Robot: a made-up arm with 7 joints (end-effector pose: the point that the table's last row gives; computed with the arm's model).
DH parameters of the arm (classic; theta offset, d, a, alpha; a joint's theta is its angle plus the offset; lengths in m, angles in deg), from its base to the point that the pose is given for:
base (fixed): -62.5 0 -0.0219 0
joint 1: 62.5 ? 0.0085 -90
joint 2: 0 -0.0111 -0.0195 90
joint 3: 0 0.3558 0.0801 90
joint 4: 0 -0.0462 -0.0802 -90
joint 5: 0 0.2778 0.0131 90
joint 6: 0 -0.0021 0.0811 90
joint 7: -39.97 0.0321 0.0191 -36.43
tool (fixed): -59.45 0.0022 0 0
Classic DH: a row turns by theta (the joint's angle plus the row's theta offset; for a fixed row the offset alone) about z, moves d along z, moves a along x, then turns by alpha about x.
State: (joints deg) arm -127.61 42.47 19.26 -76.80 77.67 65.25 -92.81
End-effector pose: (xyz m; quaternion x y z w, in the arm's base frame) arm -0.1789 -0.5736 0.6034 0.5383 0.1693 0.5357 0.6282
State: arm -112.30 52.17 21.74 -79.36 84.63 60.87 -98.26
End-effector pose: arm -0.0054 -0.6105 0.5109 0.4470 0.1337 0.6910 0.5521
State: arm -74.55 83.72 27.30 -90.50 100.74 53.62 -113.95
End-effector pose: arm 0.3876 -0.3841 0.2092 0.4153 -0.1345 0.8567 0.2746
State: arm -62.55 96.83 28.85 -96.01 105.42 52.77 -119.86
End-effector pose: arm 0.4307 -0.2099 0.1082 0.4978 -0.2251 0.8179 0.1806
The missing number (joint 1, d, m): 0.4293
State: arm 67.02 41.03 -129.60 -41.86 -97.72 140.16 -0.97
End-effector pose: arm 0.3820 0.2306 1.0212 -0.2182 -0.0572 -0.7190 0.6574
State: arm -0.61 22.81 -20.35 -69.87 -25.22 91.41 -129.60
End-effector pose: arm 0.5217 -0.1013 0.7589 -0.2748 0.9597 -0.0083 0.0578
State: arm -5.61 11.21 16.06 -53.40 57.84 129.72 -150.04
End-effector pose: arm 0.3915 0.0994 0.9930 -0.4380 0.3619 0.3960 0.7214
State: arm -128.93 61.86 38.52 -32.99 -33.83 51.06 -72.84
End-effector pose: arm -0.2850 -0.5733 0.5710 0.8662 0.4861 0.0968 0.0632
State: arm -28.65 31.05 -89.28 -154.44 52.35 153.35 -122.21
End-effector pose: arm -0.1065 -0.3045 0.5056 0.8033 0.4853 -0.2548 0.2331
